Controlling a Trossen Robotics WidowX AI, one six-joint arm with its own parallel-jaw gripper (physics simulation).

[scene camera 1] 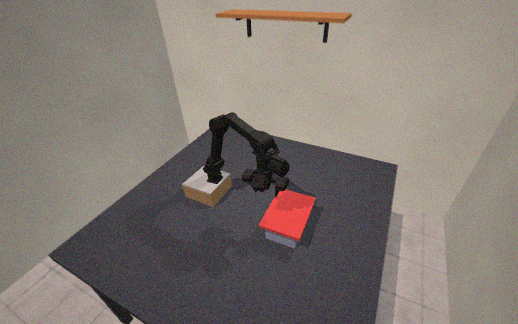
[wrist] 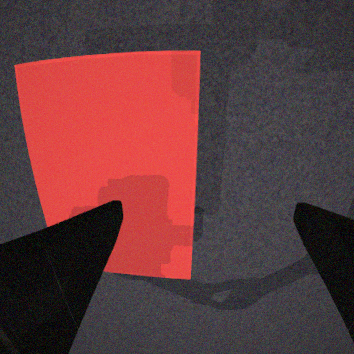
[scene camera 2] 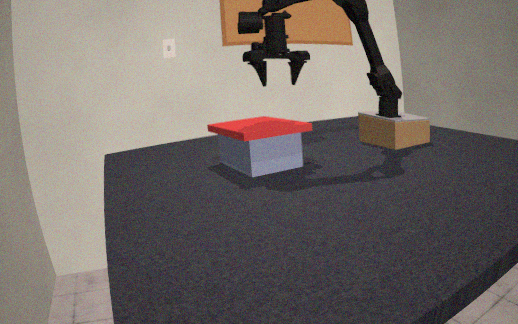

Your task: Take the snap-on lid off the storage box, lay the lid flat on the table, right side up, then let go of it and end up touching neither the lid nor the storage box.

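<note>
A flat red lid (scene camera 1: 289,215) (scene camera 2: 260,127) (wrist: 115,125) lies level on top of the blue-grey storage box (scene camera 1: 281,238) (scene camera 2: 276,152) and overhangs its sides. The box stands upright on the table, hidden under the lid in the wrist view. My gripper (scene camera 2: 279,85) (wrist: 208,210) is open and empty, pointing down, and hangs above the lid without touching it. In the wrist view the left finger overlaps the lid's lower part, while the right finger is over dark table beyond the lid's right edge. In scene camera 1 the fingertips are partly hidden.
The arm's base stands on a wooden block (scene camera 1: 200,192) (scene camera 2: 377,131) with a pale top, to one side of the box. The dark table (scene camera 1: 345,175) (scene camera 2: 250,250) carries both. An orange shelf (scene camera 1: 285,16) is high on the wall.
</note>
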